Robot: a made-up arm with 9 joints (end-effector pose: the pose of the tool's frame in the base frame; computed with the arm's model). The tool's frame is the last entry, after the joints.
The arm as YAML. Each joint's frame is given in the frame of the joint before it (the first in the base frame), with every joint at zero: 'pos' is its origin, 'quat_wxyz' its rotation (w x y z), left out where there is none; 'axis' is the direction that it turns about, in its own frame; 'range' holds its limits. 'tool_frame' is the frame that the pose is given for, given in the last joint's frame.
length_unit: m
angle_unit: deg
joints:
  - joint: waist
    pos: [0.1, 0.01, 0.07]
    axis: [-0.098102, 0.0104, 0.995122]
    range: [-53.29, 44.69]
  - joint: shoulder
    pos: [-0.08, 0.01, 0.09]
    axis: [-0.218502, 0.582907, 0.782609]
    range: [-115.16, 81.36]
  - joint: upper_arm
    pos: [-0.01, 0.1, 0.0]
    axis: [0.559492, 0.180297, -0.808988]
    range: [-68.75, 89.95]
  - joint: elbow
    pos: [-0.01, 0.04, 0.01]
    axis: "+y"
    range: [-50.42, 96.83]
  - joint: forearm
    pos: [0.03, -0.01, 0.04]
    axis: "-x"
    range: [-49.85, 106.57]
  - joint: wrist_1
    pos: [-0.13, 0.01, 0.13]
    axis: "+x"
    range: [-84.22, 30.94]
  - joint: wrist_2
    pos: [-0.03, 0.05, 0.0]
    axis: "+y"
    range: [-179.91, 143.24]
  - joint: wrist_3
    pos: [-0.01, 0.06, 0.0]
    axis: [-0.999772, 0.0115, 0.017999]
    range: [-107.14, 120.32]
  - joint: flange
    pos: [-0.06, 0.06, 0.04]
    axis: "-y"
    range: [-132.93, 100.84]
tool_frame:
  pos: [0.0, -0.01, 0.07]
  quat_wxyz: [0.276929, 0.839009, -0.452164, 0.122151]
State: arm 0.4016 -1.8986 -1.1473 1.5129 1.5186 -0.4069 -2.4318 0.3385 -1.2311
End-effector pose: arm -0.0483 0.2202 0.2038 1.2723 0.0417 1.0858
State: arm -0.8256 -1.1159 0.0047 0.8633 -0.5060 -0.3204 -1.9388 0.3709 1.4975
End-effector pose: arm 0.2472 0.1461 0.3752 -1.3442 -0.6057 1.6365
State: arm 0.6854 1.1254 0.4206 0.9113 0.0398 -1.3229 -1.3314 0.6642 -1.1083
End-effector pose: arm -0.1479 0.0055 0.3425 0.8737 1.2035 1.3433
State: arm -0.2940 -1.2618 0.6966 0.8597 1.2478 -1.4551 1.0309 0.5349 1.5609
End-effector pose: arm 0.0971 0.3010 0.3139 1.4390 -0.2141 0.0933
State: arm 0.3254 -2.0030 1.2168 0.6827 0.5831 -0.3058 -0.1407 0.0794 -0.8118
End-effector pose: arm -0.1580 -0.0432 0.4746 -1.8508 1.3888 1.0595
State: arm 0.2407 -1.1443 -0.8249 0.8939 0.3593 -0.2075 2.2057 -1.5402 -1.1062
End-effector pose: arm 0.0304 0.2405 0.2946 0.2238 1.5756 2.2358
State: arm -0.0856 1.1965 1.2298 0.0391 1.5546 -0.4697 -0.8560 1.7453 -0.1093
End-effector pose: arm -0.2167 0.1295 0.2221 -0.2400 1.0158 1.8634
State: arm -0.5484 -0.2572 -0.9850 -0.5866 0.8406 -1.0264 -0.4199 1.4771 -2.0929
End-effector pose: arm -0.0179 0.1512 0.0963 -1.5822 -2.4660 0.7326
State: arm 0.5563 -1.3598 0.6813 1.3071 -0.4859 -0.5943 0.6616 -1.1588 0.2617
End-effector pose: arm 0.0170 -0.2263 0.3295 -1.1063 0.8218 2.0537
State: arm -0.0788 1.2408 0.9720 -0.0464 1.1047 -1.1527 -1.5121 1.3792 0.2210
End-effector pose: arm -0.1530 0.0323 0.2620 0.2917 1.3416 2.7242
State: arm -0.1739 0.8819 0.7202 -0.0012 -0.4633 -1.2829 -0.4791 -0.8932 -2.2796
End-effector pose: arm -0.1020 0.2220 0.3368 0.9598 0.6183 -1.7495
